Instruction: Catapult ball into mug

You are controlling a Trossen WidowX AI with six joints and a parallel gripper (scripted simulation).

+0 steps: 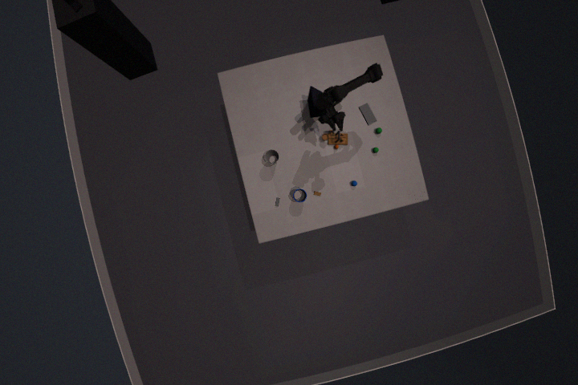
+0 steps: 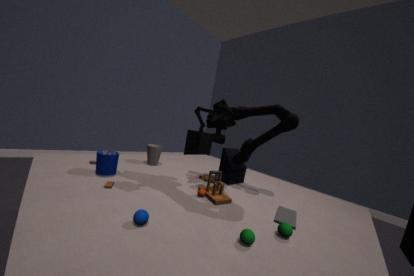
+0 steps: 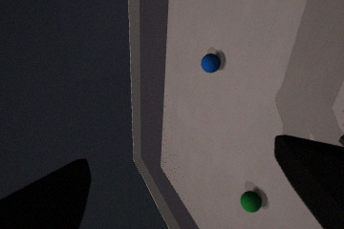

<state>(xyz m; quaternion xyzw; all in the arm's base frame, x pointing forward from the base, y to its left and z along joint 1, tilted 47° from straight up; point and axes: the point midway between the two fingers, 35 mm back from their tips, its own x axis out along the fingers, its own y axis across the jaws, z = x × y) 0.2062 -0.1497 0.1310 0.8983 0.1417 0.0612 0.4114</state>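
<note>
The catapult frame is 1 cm behind my gripper tip, 6 cm to the left of it and 19 cm below it. Also, from my gripper tip: orange ball (5 cm ahead, 4 cm to the left, 26 cm below); blue ball (33 cm ahead, 8 cm to the left, 26 cm below); wooden catapult (4 cm behind, 4 cm to the left, 22 cm below).
</note>
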